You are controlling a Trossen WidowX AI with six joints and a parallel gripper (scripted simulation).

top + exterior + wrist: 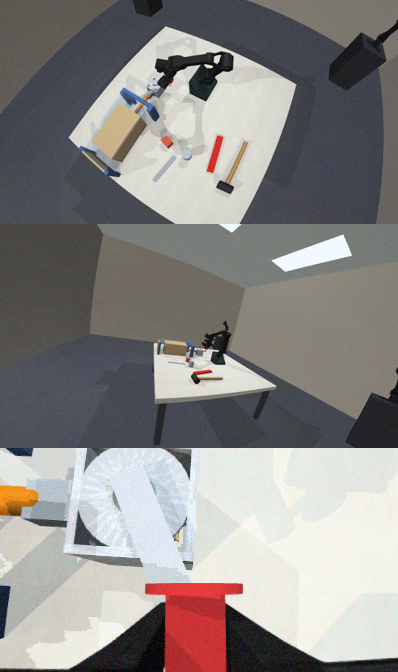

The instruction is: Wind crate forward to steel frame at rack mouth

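Right now my gripper tip is 20 mm short of the winch handle, 20 mm to the left of it and 30 mm above it. Also, from my gripper tip: grey winch 30 mm ahead, 80 mm to the right, 100 mm below; then blue frame post 200 mm ahead, 80 mm to the right, 30 mm below; then red knob 20 mm to the left.
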